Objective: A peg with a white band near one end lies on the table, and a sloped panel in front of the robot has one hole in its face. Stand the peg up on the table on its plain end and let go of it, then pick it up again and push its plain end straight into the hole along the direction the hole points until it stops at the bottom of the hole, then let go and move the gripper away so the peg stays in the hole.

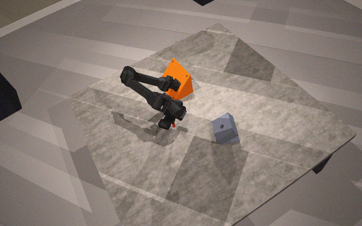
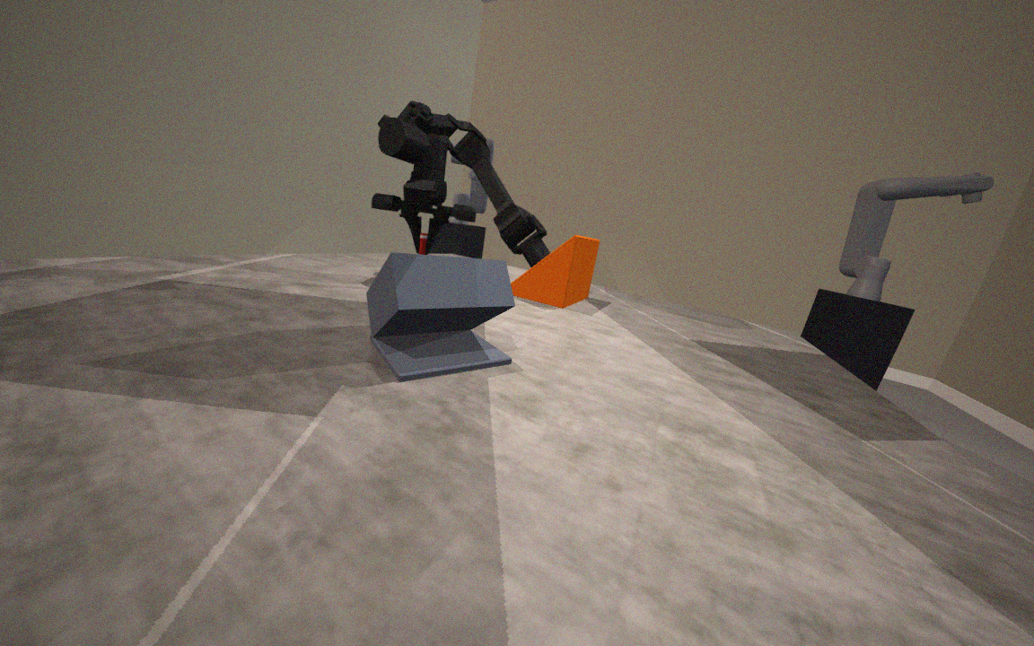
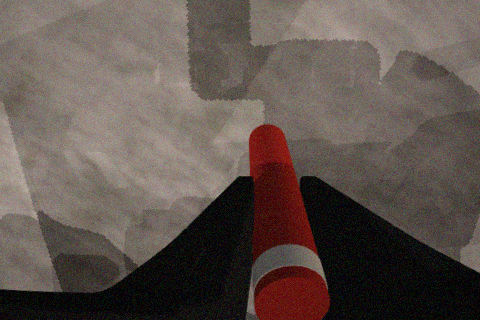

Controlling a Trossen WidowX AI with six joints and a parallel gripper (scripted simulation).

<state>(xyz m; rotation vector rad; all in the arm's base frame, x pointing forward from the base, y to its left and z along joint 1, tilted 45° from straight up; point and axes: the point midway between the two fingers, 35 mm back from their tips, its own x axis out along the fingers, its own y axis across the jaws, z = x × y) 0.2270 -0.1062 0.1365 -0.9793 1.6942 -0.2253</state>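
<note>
Right now the sloped panel is 20 cm to the left of my gripper tip, 20 cm ahead of it and 2 cm below it. The rest, counted from my gripper tip: red peg (2 cm above).
</note>
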